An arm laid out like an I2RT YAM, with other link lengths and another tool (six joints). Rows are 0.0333 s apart.
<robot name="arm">
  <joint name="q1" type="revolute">
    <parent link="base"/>
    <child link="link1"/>
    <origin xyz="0 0 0.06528"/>
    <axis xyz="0 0 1"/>
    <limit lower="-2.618" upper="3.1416"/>
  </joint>
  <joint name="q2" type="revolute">
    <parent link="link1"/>
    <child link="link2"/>
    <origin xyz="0.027 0.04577 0.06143" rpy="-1.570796 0 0"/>
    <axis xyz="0 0 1"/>
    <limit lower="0" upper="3.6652"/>
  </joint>
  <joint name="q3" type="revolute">
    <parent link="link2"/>
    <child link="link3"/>
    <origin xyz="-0.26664 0 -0.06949" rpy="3.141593 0 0"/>
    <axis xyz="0 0 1"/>
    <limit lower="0" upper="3.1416"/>
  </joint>
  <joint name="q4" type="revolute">
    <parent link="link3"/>
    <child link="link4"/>
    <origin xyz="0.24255 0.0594 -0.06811"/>
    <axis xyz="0 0 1"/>
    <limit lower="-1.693" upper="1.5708"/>
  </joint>
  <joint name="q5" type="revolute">
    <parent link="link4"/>
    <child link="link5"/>
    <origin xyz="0.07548 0.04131 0.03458" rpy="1.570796 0 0"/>
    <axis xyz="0 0 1"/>
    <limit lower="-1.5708" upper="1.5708"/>
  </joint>
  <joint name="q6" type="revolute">
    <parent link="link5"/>
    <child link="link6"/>
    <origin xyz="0.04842 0 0.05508" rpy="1.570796 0 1.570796"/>
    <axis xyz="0 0 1"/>
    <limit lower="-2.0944" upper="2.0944"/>
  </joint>
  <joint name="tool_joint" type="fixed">
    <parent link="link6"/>
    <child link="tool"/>
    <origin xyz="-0.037 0.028 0.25" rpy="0.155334 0 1.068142"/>
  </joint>
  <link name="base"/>
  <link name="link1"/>
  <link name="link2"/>
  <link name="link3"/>
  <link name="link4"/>
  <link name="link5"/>
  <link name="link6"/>
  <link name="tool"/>
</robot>
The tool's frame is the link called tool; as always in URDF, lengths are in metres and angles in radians.
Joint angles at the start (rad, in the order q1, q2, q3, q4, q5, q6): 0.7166, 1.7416, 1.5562, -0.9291, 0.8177, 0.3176
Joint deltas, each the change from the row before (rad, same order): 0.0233, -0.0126, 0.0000, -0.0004, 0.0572, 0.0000; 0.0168, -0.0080, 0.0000, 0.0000, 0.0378, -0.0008; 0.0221, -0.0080, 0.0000, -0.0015, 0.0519, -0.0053; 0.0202, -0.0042, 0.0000, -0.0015, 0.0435, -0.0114; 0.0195, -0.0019, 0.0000, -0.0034, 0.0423, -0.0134; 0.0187, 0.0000, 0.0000, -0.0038, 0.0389, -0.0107; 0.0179, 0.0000, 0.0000, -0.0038, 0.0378, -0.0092; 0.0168, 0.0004, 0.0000, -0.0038, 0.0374, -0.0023; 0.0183, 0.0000, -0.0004, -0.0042, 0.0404, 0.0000; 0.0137, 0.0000, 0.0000, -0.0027, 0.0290, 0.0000; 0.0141, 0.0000, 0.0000, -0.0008, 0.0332, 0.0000; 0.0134, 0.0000, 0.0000, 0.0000, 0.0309, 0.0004; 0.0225, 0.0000, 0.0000, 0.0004, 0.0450, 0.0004; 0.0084, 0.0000, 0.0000, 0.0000, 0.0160, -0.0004; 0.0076, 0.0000, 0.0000, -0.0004, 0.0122, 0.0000
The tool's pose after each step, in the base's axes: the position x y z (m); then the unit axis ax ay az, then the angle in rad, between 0 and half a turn. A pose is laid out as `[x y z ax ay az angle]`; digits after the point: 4 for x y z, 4 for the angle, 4 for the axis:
[0.4450 0.1475 0.1257 -0.2972 0.8538 -0.4274 2.4524]
[0.4456 0.1464 0.1358 -0.2957 0.8472 -0.4415 2.4341]
[0.4458 0.1442 0.1486 -0.2954 0.8363 -0.4618 2.4142]
[0.4453 0.1431 0.1587 -0.2992 0.8248 -0.4797 2.4013]
[0.4442 0.1416 0.1677 -0.3044 0.8121 -0.4978 2.3930]
[0.4429 0.1409 0.1756 -0.3092 0.8000 -0.5142 2.3863]
[0.4416 0.1402 0.1835 -0.3129 0.7883 -0.5299 2.3795]
[0.4404 0.1397 0.1915 -0.3132 0.7781 -0.5445 2.3707]
[0.4390 0.1394 0.2004 -0.3125 0.7674 -0.5599 2.3598]
[0.4378 0.1396 0.2071 -0.3118 0.7597 -0.5706 2.3510]
[0.4368 0.1398 0.2150 -0.3096 0.7513 -0.5828 2.3399]
[0.4358 0.1403 0.2226 -0.3071 0.7436 -0.5939 2.3286]
[0.4335 0.1425 0.2338 -0.3043 0.7322 -0.6094 2.3100]
[0.4326 0.1435 0.2379 -0.3036 0.7279 -0.6148 2.3034]
[0.4316 0.1447 0.2409 -0.3035 0.7245 -0.6188 2.2977]

